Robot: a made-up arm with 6 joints.
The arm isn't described. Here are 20 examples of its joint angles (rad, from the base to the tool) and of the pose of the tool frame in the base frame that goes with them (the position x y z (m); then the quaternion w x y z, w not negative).
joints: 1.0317 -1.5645 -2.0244 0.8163 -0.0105 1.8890
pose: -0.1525 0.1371 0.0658 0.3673 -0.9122 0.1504 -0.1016
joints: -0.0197 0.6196 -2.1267 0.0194 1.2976 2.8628
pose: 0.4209 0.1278 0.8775 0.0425 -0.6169 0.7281 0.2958
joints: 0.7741 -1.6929 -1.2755 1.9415 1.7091 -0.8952
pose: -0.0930 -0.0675 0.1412 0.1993 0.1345 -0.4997 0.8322
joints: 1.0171 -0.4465 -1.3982 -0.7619 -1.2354 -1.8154
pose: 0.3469 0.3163 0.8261 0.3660 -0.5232 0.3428 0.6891
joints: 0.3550 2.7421 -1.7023 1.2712 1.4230 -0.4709
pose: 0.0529 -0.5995 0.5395 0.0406 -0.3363 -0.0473 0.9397
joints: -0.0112 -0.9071 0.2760 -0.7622 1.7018 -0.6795
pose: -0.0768 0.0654 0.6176 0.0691 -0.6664 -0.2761 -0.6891
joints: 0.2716 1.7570 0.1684 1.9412 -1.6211 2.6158
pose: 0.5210 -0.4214 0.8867 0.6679 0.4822 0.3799 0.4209
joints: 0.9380 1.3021 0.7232 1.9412 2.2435 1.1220
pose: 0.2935 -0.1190 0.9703 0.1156 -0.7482 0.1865 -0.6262
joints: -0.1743 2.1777 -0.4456 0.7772 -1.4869 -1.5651
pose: 0.2438 -0.7678 0.3690 0.8272 0.2058 0.1915 0.4864
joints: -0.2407 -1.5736 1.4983 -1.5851 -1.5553 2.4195
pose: -0.6122 -0.1014 0.6356 0.7109 0.5188 -0.4584 -0.1240
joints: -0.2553 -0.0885 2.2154 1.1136 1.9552 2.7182
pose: 0.1705 -0.0316 0.7625 0.8679 -0.3480 0.0755 0.3462
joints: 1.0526 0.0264 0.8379 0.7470 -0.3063 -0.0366
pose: 0.3243 0.0975 0.9387 0.0636 0.3813 -0.4109 -0.8256
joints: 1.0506 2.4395 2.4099 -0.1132 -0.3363 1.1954
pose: 0.0103 -0.6256 0.4246 0.5246 0.4184 -0.3245 0.6667
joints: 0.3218 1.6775 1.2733 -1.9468 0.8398 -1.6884
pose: 0.1113 -0.1078 0.9031 0.3861 0.8068 -0.4097 -0.1795
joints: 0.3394 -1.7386 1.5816 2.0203 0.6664 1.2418
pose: 0.1456 -0.0044 0.2103 0.0345 0.2899 0.6177 0.7302
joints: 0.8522 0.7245 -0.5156 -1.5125 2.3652 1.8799
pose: 0.1037 -0.1121 0.6557 0.2907 0.4694 -0.7453 -0.3737
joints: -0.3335 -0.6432 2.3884 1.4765 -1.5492 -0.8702
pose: 0.2596 0.0211 0.5490 0.3450 0.1920 -0.8635 -0.3138
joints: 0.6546 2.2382 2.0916 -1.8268 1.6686 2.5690
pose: 0.2282 -0.4063 0.8979 0.5765 -0.6515 0.4921 -0.0311
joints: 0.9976 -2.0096 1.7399 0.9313 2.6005 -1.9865
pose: 0.0793 0.0960 0.2129 0.4055 0.7872 0.3330 0.3241
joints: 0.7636 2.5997 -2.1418 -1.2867 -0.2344 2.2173
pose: 0.5436 -0.4294 0.4976 0.1058 -0.3587 -0.2728 -0.8864
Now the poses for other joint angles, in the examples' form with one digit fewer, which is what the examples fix.
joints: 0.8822 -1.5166 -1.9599 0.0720 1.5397 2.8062
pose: 0.079 0.210 0.082 0.233 0.573 -0.118 0.777
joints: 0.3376 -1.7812 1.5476 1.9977 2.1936 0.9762
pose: 0.020 0.014 0.224 0.699 0.095 0.540 0.459
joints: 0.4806 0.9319 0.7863 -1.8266 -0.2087 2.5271
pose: -0.183 -0.021 0.862 0.406 -0.866 0.053 0.288
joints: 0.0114 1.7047 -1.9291 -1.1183 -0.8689 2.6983
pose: 0.460 -0.300 0.371 0.103 -0.786 -0.309 -0.526
